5 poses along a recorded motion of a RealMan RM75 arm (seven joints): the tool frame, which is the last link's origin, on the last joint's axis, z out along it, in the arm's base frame.
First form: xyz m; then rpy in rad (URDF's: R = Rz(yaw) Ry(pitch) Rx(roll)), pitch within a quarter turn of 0, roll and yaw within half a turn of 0.
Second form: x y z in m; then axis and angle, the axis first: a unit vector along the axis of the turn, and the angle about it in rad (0 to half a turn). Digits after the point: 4 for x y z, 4 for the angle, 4 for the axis.
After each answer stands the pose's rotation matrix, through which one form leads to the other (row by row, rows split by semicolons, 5 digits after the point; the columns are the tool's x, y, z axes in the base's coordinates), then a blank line. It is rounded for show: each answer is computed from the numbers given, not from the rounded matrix.
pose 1, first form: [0.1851, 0.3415, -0.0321, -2.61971, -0.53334, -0.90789]
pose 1, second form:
[0.1851, 0.3415, -0.0321, -0.8729, 0.3498, -0.3401, 2.9171]
0.52994 -0.52731 0.66416; -0.67874 -0.73326 -0.04060; 0.50841 -0.42928 -0.74648

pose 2, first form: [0.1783, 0.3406, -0.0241, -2.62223, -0.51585, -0.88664]
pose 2, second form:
[0.1783, 0.3406, -0.0241, -0.8785, 0.3441, -0.3315, 2.9040]
0.54978 -0.51803 0.65528; -0.67411 -0.73841 -0.01817; 0.49327 -0.43174 -0.75517

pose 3, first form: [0.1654, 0.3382, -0.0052, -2.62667, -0.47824, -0.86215]
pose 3, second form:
[0.1654, 0.3382, -0.0052, -0.8862, 0.3406, -0.3141, 2.8828]
0.57779 -0.51329 0.63458; -0.67406 -0.73849 0.01639; 0.46022 -0.43722 -0.77269

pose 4, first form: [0.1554, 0.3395, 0.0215, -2.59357, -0.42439, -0.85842]
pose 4, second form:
[0.1554, 0.3395, 0.0215, -0.8904, 0.3440, -0.2981, 2.8280]
0.59565 -0.50576 0.62403; -0.68967 -0.72027 0.07455; 0.41176 -0.47478 -0.77784

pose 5, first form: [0.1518, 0.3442, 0.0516, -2.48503, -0.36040, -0.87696]
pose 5, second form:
[0.1518, 0.3442, 0.0516, -0.8885, 0.3513, -0.2952, 2.7079]
0.59841 -0.47131 0.64790; -0.71941 -0.67203 0.17559; 0.35265 -0.57118 -0.74121

